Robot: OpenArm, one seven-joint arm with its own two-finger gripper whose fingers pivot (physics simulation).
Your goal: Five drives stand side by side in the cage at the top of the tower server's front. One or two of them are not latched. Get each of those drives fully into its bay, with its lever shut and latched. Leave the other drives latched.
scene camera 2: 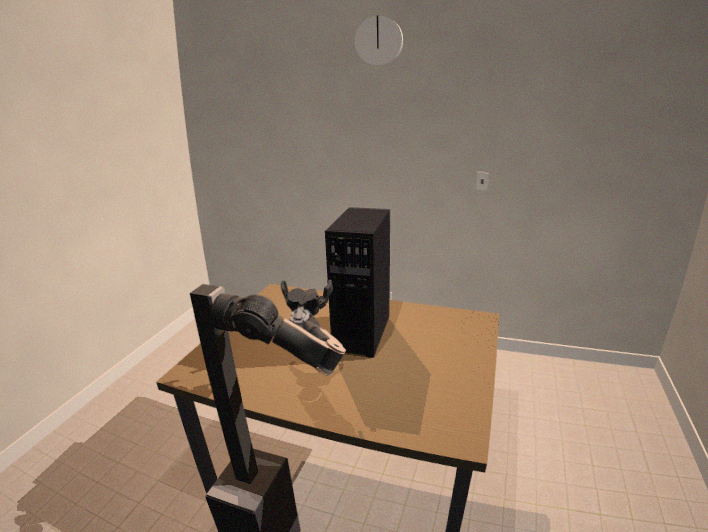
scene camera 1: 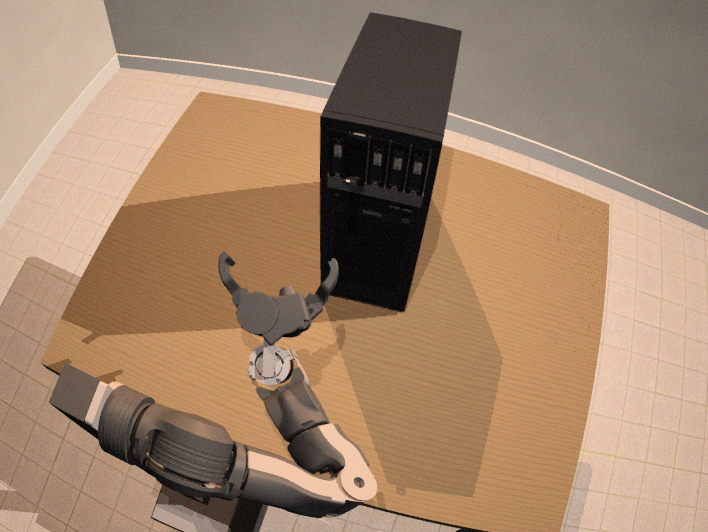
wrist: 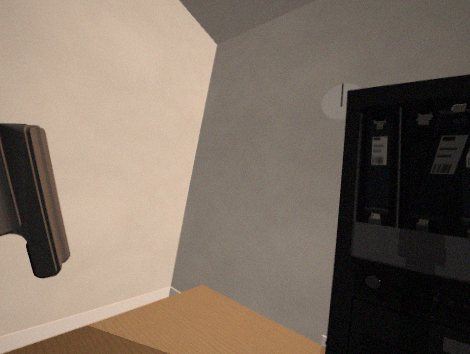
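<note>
The black tower server [scene camera 1: 372, 251] [scene camera 2: 351, 311] [wrist: 395, 320] stands upright, with five drives side by side in its top cage. The leftmost drive [scene camera 1: 337, 153] [wrist: 378, 175] and the three right-hand drives [scene camera 1: 397, 164] look flush, with levers upright. The second drive from the left looks different: its bay is dark in scene camera 1, with bright pieces at top and bottom, and a slanted label [wrist: 449, 155] shows there in the wrist view, consistent with a swung-out lever. How deep this drive sits is unclear. My gripper [scene camera 1: 280, 260] [scene camera 2: 306, 283] is open and empty, left of and in front of the server, apart from it.
The server stands on the wooden table [scene camera 1: 532, 274] [scene camera 2: 457, 366] [wrist: 205, 320]. The arm's elbow [scene camera 1: 357, 483] [scene camera 2: 334, 348] is by the front edge in scene camera 1. The grey wall [scene camera 1: 572, 102] [scene camera 2: 286, 143] [wrist: 265, 200] is behind the server. One finger [wrist: 42, 200] shows at the wrist view's left.
</note>
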